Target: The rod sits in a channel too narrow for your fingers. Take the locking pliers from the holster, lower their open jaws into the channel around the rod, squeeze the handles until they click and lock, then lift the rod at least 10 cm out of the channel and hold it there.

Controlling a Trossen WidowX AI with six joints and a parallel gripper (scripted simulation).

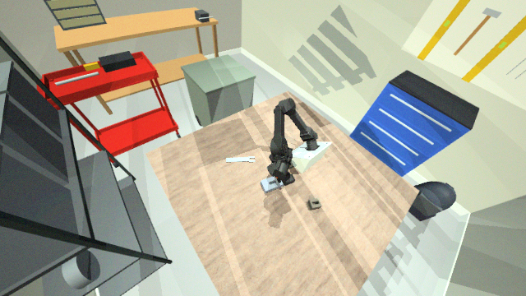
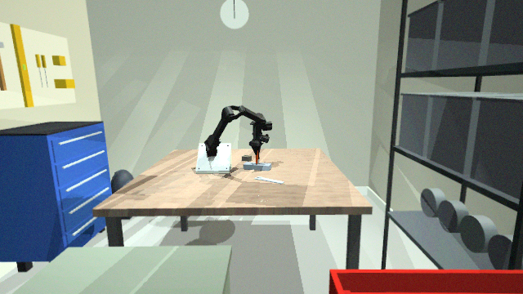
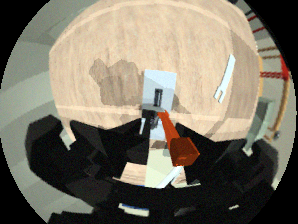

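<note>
My gripper tip is 80 mm above the light blue channel block. Also, from my gripper tip: flat silver wrench 40 mm ahead, 250 mm to the right, 100 mm below; then grey holster 70 mm behind, 240 mm to the left, 90 mm below.
</note>
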